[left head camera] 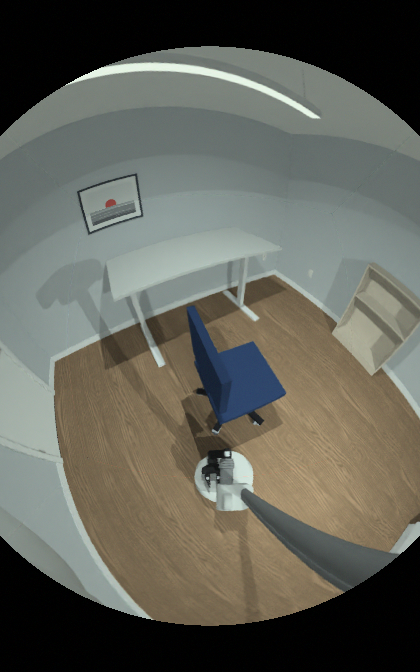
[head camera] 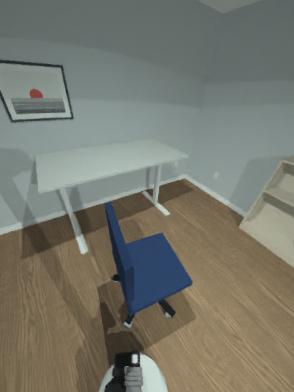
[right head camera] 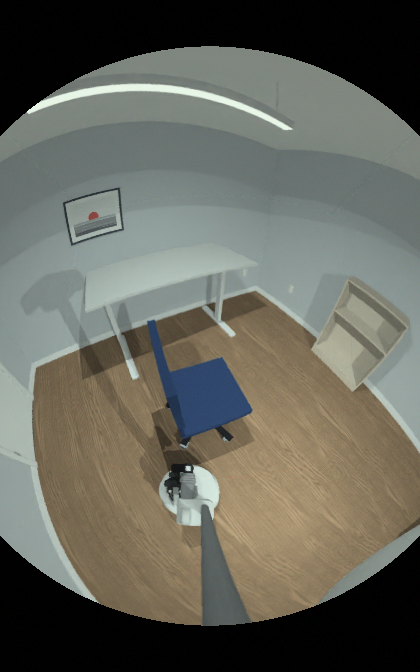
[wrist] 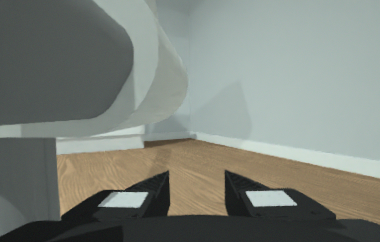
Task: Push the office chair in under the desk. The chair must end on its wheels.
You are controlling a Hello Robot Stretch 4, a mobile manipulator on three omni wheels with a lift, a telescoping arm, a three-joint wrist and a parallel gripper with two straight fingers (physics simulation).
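Frame: origin at the robot's base, x ahead, y left, z up, level; millimetres.
Where they show: gripper, fingertip midpoint: (wrist: 197,187).
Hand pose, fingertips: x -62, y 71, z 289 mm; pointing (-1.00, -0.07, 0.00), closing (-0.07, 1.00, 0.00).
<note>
After its pixels a point has its place.
The blue office chair (head camera: 155,272) @(x 599, y -128, z 442 mm) (left head camera: 250,375) (right head camera: 210,395) stands upright on its wheeled base, in front of the white desk (head camera: 105,162) @(x 1430, y 370, z 922 mm) (left head camera: 190,257) (right head camera: 165,272) and apart from it. Its backrest is on the left and its seat reaches to the right, so it stands sideways to the desk. Part of its base is hidden under the seat. My gripper (wrist: 197,187) @(x -62, y 71, z 289 mm) is open and empty in the wrist view, with wood floor behind its fingers. In the head views it is folded over my round white base, on the near side of the chair and apart from it.
The desk's left leg (head camera: 74,220) @(x 1276, y 786, z 234 mm) (left head camera: 147,332) (right head camera: 121,345) and right leg (head camera: 157,185) @(x 1946, y -237, z 349 mm) (left head camera: 242,282) (right head camera: 219,297) end in long feet on the floor. A beige shelf unit (left head camera: 345,325) (right head camera: 326,340) stands by the right wall. A framed picture (head camera: 72,102) @(x 1860, y 760, z 1386 mm) hangs left above the desk.
</note>
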